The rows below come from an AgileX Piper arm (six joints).
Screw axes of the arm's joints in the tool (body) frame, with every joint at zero. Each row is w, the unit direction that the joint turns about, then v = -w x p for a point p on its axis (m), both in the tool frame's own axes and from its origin. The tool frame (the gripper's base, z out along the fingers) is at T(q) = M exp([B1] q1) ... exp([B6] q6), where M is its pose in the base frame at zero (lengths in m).
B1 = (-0.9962, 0, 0.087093, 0, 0.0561, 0)
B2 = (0, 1, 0, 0.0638, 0, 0.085)
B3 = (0, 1, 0, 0.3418, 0, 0.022)
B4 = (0, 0, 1, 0, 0, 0)
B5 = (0, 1, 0, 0.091, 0, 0)
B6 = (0, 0, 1, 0, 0, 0)
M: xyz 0.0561 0 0.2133 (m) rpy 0 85.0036 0 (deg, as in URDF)
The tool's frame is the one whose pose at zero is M.
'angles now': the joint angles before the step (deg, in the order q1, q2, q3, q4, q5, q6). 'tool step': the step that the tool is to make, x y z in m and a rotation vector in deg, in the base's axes. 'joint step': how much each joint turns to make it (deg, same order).
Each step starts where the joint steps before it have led.
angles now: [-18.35 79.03 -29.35 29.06 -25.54 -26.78]
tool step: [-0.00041 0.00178 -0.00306 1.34 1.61 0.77]
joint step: [0.00 0.00 0.00 -0.01 2.23 0.02]
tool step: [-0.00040 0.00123 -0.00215 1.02 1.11 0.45]
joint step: [0.00 0.00 0.00 0.14 1.56 -0.02]
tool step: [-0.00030 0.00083 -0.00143 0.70 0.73 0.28]
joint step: [0.00 0.00 0.00 0.12 1.04 -0.01]
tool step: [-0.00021 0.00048 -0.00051 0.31 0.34 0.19]
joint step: [0.00 -0.05 0.00 -0.02 0.53 0.02]
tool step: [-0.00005 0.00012 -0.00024 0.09 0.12 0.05]
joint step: [0.00 0.01 0.00 0.01 0.15 -0.01]
